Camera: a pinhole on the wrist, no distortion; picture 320 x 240 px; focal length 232.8 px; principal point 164.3 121.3 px. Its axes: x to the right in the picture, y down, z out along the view. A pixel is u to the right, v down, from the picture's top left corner.
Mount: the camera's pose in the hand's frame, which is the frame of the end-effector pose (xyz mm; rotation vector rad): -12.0 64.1 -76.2 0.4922 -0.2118 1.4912
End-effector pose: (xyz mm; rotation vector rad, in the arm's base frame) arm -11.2 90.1 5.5 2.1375 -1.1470 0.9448
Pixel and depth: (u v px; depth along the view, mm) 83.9 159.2 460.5
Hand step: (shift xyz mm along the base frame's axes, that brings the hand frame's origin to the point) 321.7 -47.1 -223.1
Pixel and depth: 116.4 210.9 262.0
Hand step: 105.3 -23.6 -161.7
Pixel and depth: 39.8 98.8 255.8
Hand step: 192.0 2.3 -41.2
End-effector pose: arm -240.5 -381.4 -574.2 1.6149 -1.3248 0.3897
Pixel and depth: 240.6 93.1 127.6
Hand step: -46.9 -55.0 17.4
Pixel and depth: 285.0 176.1 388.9
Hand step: -191.8 -287.2 -156.8
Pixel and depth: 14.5 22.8 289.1
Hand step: 227.7 -157.9 -41.5
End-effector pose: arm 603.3 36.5 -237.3 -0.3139 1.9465 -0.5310
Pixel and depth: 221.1 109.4 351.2
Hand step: 213.5 -102.1 -144.2
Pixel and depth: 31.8 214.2 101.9
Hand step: 13.0 -9.5 49.3
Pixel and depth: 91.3 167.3 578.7
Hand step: 355.9 -369.6 76.6
